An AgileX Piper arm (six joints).
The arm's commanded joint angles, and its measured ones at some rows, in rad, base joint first. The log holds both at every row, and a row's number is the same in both.
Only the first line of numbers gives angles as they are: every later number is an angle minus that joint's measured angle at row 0.
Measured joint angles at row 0: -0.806, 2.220, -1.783, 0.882, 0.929, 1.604
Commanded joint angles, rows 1 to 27: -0.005, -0.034, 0.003, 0.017, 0.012, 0.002; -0.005, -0.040, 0.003, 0.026, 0.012, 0.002; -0.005, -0.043, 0.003, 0.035, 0.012, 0.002; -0.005, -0.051, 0.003, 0.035, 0.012, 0.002; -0.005, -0.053, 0.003, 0.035, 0.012, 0.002; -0.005, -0.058, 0.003, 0.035, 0.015, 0.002; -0.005, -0.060, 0.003, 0.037, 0.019, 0.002; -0.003, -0.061, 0.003, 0.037, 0.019, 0.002; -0.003, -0.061, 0.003, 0.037, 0.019, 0.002; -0.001, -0.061, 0.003, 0.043, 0.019, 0.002; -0.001, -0.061, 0.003, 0.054, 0.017, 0.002; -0.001, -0.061, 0.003, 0.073, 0.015, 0.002; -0.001, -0.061, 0.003, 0.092, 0.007, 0.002; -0.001, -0.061, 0.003, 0.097, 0.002, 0.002; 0.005, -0.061, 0.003, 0.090, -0.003, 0.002; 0.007, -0.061, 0.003, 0.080, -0.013, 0.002; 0.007, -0.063, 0.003, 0.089, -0.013, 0.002; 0.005, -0.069, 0.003, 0.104, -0.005, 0.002; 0.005, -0.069, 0.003, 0.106, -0.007, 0.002; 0.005, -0.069, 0.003, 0.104, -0.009, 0.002; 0.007, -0.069, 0.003, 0.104, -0.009, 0.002; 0.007, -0.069, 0.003, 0.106, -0.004, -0.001; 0.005, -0.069, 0.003, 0.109, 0.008, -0.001; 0.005, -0.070, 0.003, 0.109, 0.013, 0.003; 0.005, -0.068, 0.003, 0.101, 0.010, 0.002; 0.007, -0.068, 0.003, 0.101, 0.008, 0.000; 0.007, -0.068, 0.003, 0.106, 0.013, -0.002
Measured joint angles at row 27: 0.004, -0.053, 0.002, 0.091, -0.001, 0.003
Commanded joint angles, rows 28 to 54: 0.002, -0.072, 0.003, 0.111, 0.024, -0.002; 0.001, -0.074, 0.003, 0.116, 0.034, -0.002; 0.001, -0.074, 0.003, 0.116, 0.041, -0.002; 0.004, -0.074, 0.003, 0.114, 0.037, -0.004; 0.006, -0.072, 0.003, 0.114, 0.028, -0.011; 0.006, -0.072, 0.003, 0.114, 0.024, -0.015; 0.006, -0.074, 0.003, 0.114, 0.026, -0.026; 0.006, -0.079, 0.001, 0.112, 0.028, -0.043; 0.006, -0.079, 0.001, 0.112, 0.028, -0.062; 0.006, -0.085, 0.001, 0.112, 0.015, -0.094; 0.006, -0.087, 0.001, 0.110, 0.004, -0.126; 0.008, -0.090, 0.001, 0.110, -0.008, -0.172; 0.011, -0.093, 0.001, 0.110, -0.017, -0.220; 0.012, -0.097, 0.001, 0.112, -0.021, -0.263; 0.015, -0.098, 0.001, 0.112, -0.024, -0.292; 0.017, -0.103, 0.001, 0.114, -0.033, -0.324; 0.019, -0.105, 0.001, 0.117, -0.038, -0.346; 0.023, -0.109, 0.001, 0.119, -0.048, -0.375; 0.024, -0.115, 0.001, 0.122, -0.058, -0.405; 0.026, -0.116, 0.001, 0.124, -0.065, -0.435; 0.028, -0.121, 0.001, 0.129, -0.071, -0.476; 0.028, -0.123, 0.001, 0.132, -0.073, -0.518; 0.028, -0.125, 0.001, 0.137, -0.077, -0.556; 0.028, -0.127, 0.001, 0.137, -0.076, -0.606; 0.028, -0.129, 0.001, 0.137, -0.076, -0.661; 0.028, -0.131, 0.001, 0.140, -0.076, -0.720; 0.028, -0.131, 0.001, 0.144, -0.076, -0.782
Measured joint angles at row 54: 0.026, -0.112, 0.002, 0.122, -0.070, -0.571
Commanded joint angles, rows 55 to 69: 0.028, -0.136, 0.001, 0.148, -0.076, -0.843; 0.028, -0.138, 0.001, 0.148, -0.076, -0.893; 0.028, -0.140, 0.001, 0.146, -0.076, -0.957; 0.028, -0.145, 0.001, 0.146, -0.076, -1.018; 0.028, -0.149, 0.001, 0.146, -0.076, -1.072; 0.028, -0.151, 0.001, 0.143, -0.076, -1.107; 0.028, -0.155, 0.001, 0.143, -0.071, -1.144; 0.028, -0.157, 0.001, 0.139, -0.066, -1.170; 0.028, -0.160, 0.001, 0.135, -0.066, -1.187; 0.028, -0.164, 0.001, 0.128, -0.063, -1.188; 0.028, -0.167, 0.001, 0.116, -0.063, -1.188; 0.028, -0.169, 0.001, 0.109, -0.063, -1.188; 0.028, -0.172, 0.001, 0.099, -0.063, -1.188; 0.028, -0.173, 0.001, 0.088, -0.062, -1.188; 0.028, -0.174, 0.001, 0.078, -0.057, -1.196
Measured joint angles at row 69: 0.026, -0.156, 0.002, 0.112, -0.072, -1.166
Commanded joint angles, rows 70 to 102: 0.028, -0.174, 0.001, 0.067, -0.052, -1.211; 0.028, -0.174, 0.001, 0.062, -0.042, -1.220; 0.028, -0.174, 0.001, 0.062, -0.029, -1.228; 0.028, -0.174, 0.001, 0.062, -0.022, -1.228; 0.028, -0.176, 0.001, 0.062, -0.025, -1.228; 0.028, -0.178, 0.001, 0.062, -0.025, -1.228; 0.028, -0.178, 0.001, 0.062, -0.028, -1.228; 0.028, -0.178, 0.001, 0.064, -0.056, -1.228; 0.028, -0.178, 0.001, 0.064, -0.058, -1.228; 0.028, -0.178, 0.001, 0.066, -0.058, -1.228; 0.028, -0.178, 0.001, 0.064, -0.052, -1.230; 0.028, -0.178, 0.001, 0.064, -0.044, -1.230; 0.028, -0.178, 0.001, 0.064, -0.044, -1.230; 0.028, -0.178, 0.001, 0.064, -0.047, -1.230; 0.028, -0.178, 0.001, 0.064, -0.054, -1.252; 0.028, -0.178, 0.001, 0.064, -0.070, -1.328; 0.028, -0.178, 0.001, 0.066, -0.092, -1.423; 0.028, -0.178, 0.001, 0.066, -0.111, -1.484; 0.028, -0.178, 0.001, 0.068, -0.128, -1.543; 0.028, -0.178, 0.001, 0.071, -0.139, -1.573; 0.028, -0.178, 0.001, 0.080, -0.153, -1.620; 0.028, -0.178, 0.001, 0.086, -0.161, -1.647; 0.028, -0.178, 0.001, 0.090, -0.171, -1.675; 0.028, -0.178, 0.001, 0.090, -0.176, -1.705; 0.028, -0.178, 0.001, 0.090, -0.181, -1.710; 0.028, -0.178, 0.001, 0.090, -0.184, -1.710; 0.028, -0.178, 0.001, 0.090, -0.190, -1.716; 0.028, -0.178, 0.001, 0.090, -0.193, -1.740; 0.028, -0.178, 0.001, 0.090, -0.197, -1.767; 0.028, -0.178, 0.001, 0.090, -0.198, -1.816; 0.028, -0.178, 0.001, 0.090, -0.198, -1.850; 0.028, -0.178, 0.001, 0.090, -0.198, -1.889; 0.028, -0.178, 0.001, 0.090, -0.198, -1.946
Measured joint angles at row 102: 0.026, -0.163, 0.002, 0.079, -0.187, -1.783
